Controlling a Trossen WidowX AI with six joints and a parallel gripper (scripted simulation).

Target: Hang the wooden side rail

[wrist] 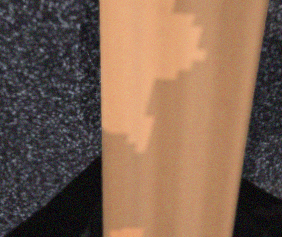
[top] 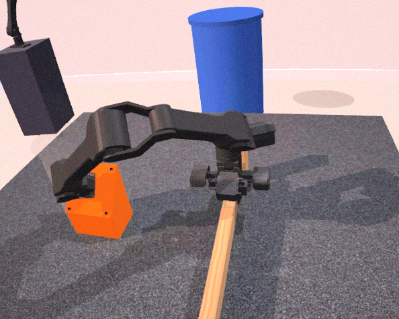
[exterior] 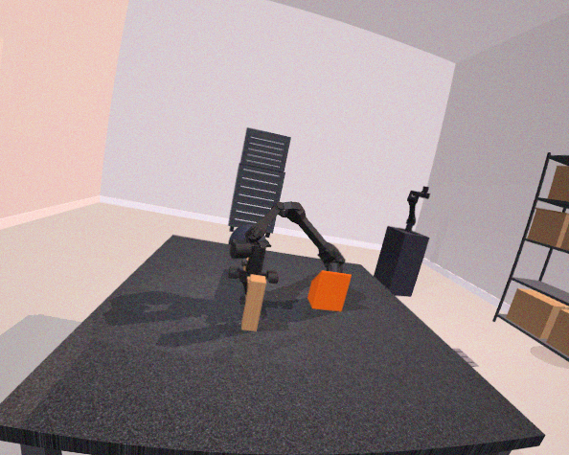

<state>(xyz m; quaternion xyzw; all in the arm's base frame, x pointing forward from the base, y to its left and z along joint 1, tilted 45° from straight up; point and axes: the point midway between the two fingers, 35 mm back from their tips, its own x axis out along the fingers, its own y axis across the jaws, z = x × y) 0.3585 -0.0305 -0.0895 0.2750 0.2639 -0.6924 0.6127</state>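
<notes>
Now: gripper tip 10 mm short of the wooden headboard post, 140 mm to the right of it and 40 mm below it.
</notes>
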